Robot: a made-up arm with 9 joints. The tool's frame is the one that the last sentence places.
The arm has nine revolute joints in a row. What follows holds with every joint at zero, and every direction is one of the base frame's.
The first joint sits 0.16 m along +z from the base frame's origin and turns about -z.
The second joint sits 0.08 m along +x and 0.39 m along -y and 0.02 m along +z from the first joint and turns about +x.
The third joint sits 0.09 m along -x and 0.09 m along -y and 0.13 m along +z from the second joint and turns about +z.
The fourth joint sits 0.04 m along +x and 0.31 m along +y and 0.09 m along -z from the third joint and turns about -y.
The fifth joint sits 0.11 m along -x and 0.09 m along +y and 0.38 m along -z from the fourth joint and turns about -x.
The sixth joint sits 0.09 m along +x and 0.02 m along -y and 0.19 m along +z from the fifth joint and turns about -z.
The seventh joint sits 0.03 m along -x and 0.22 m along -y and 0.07 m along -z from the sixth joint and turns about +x.
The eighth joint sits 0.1 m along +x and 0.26 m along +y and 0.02 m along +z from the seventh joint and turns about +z.
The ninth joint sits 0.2 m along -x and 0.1 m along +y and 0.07 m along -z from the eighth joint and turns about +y.
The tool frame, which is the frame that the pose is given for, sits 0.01 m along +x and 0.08 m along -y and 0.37 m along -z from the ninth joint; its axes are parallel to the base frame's.
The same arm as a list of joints. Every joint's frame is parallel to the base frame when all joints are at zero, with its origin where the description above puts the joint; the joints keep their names.
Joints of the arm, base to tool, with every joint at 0 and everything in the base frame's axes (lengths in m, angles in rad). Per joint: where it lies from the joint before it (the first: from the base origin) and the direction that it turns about. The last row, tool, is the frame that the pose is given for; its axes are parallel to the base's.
joint 1: origin 0 0 0.16 axis 0 0 -1
joint 2: origin 0.08 -0.39 0.02 axis 1 0 0
joint 3: origin -0.09 -0.09 0.13 axis 0 0 1
joint 4: origin 0.04 0.31 -0.09 axis 0 -1 0
joint 5: origin -0.11 0.09 -0.38 axis -1 0 0
joint 6: origin 0.09 -0.02 0.19 axis 0 0 -1
joint 7: origin -0.03 -0.22 -0.07 axis 1 0 0
joint 8: origin 0.1 0.26 0.02 axis 0 0 1
joint 9: origin -0.2 0.1 -0.07 axis 0 1 0
tool: origin 0.01 -0.08 -0.37

